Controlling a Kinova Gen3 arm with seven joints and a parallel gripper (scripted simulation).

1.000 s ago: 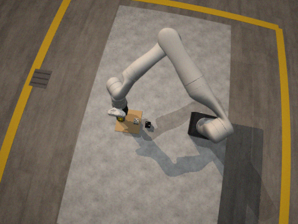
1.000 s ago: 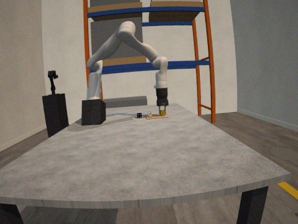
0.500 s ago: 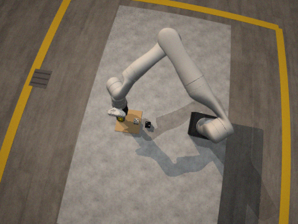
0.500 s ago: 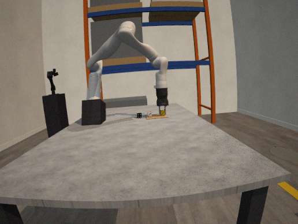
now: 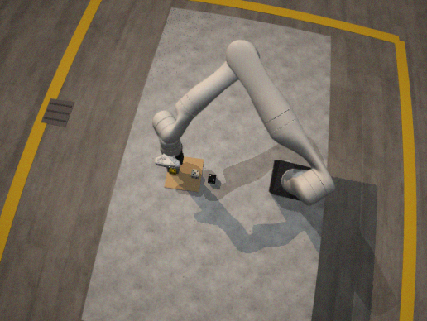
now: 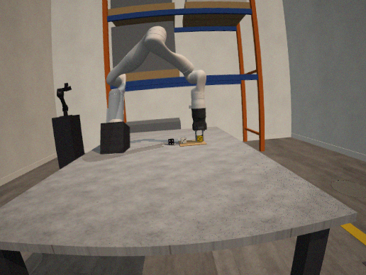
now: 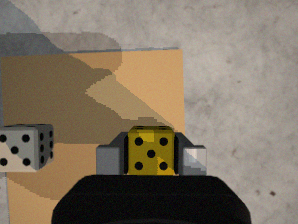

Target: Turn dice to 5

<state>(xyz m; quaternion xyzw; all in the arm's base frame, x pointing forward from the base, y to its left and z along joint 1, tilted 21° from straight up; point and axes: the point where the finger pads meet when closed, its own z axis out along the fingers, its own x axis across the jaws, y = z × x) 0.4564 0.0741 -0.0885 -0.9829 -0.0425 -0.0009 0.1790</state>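
Right now my hand is 10 mm above the yellow die. Also, from my hand: white die (90 mm behind, 10 mm to the right, 10 mm below); then tan mat (40 mm behind, 30 mm below); then black die (160 mm behind, 10 mm to the right, 10 mm below).
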